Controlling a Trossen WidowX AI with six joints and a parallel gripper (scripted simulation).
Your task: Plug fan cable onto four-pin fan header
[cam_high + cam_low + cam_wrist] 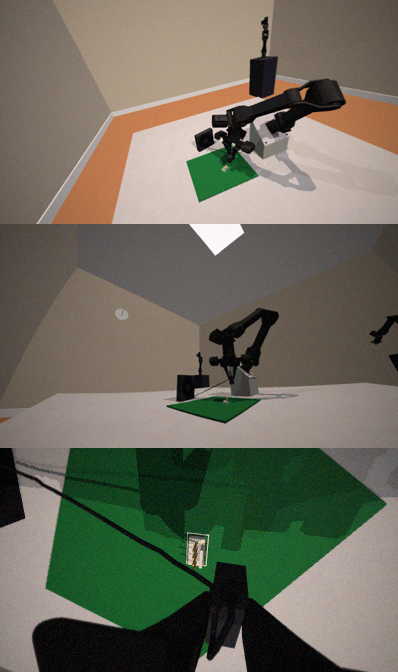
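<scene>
Now: the board 60 mm ahead of my gripper tip, 40 mm to the right of it and 110 mm below it. From my gripper tip the other things lie so: black fan: 30 mm ahead, 220 mm to the right, 40 mm below; black plug: 10 mm ahead.
</scene>
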